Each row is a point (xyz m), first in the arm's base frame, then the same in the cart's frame.
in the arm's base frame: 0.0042 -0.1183 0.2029
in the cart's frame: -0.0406 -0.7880 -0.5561
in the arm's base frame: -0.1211 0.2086 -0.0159
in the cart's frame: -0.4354 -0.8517 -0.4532
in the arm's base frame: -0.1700 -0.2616 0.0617
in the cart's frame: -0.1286 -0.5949 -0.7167
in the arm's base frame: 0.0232 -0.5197 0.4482
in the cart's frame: 0.3587 -0.6984 -0.7888
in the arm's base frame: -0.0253 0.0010 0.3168
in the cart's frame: -0.0623 -0.9537 -0.5689
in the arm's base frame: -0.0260 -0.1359 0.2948
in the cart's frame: 0.0080 -0.8453 -0.6194
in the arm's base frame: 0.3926 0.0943 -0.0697
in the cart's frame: -0.1243 -0.7127 -0.0485
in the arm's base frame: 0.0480 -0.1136 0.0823
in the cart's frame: -0.0911 -0.7002 -0.4772
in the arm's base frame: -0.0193 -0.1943 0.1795
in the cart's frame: -0.0205 -0.7206 -0.6000
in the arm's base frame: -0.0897 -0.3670 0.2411
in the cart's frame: 0.0838 -0.6530 -0.7521
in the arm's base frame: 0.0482 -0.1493 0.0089
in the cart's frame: -0.1123 -0.6219 -0.4677
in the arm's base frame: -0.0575 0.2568 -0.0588
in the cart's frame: -0.4562 -0.8497 -0.3650
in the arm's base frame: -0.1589 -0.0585 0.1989
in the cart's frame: -0.1661 -0.8323 -0.6678
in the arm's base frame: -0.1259 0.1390 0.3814
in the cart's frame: -0.1620 -1.0986 -0.6177
